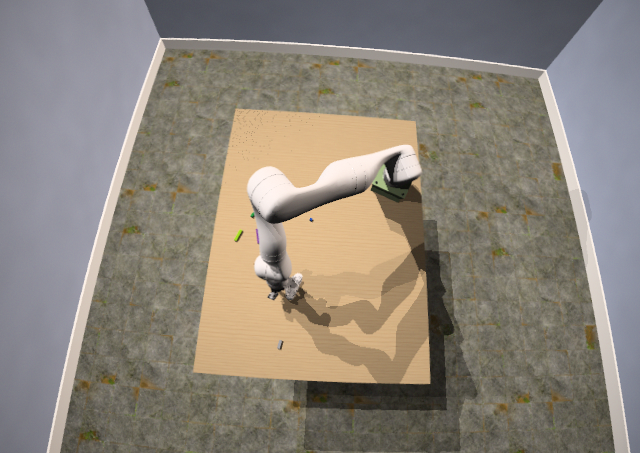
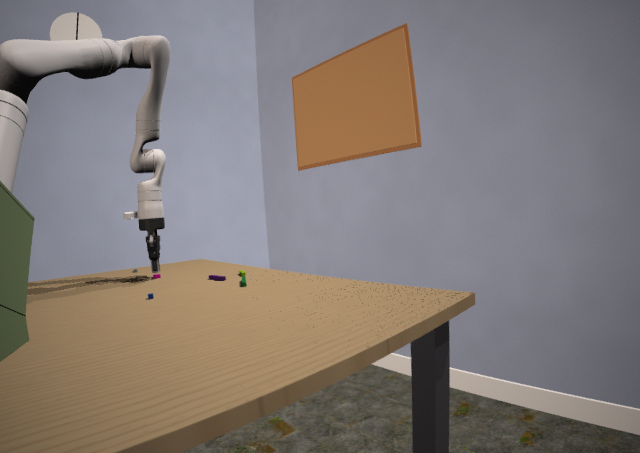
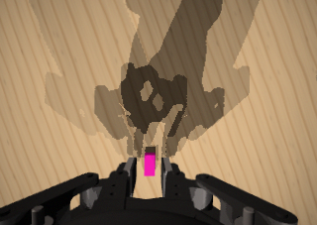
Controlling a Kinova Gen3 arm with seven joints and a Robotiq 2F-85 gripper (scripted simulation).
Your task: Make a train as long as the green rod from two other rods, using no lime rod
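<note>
Right now the magenta rod is 30 mm below my hand. Round my hand: lime rod (170 mm ahead, 210 mm to the right, 30 mm below); purple rod (90 mm ahead, 200 mm to the right, 30 mm below); grey rod (210 mm to the left, 30 mm below).
</note>
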